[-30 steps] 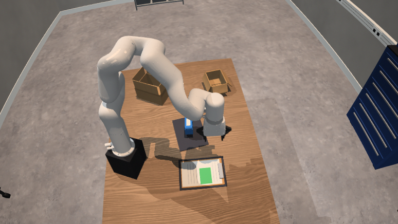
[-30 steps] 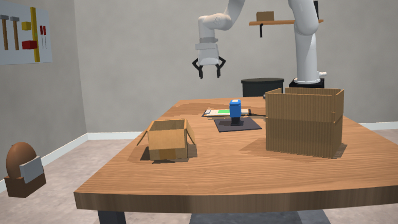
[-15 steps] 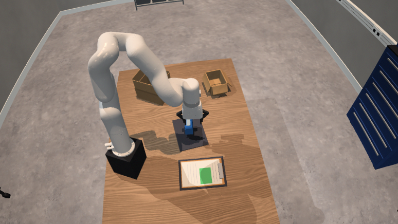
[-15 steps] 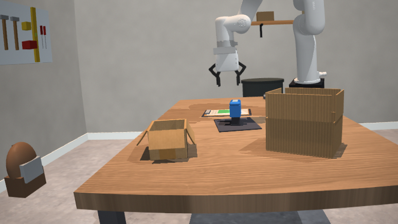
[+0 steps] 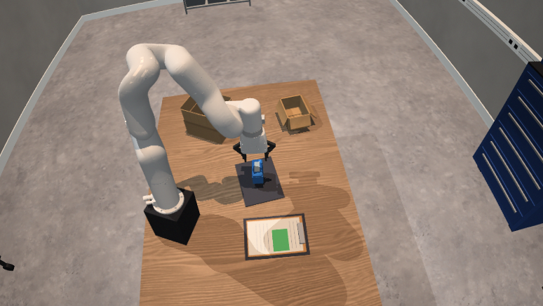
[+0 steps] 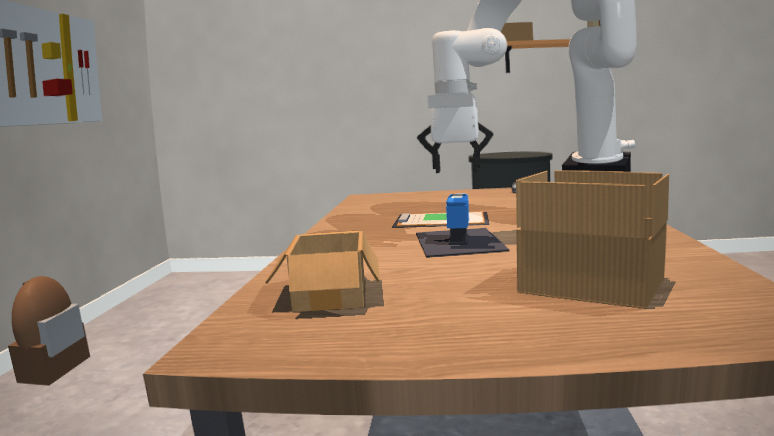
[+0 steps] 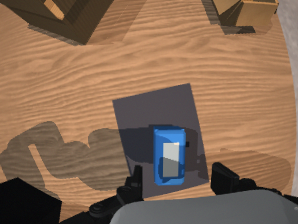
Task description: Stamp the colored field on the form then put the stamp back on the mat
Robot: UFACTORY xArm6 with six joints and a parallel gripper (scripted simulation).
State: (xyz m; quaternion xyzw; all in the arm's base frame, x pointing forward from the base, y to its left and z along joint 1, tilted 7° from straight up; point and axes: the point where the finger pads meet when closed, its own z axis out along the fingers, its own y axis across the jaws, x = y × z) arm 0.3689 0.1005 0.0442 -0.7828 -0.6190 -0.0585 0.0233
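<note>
My hand is 120 mm above the blue stamp. From my hand the other things lie so: clipboard 280 mm to the right, 160 mm below, 10 mm ahead; dark mat 170 mm below.
</note>
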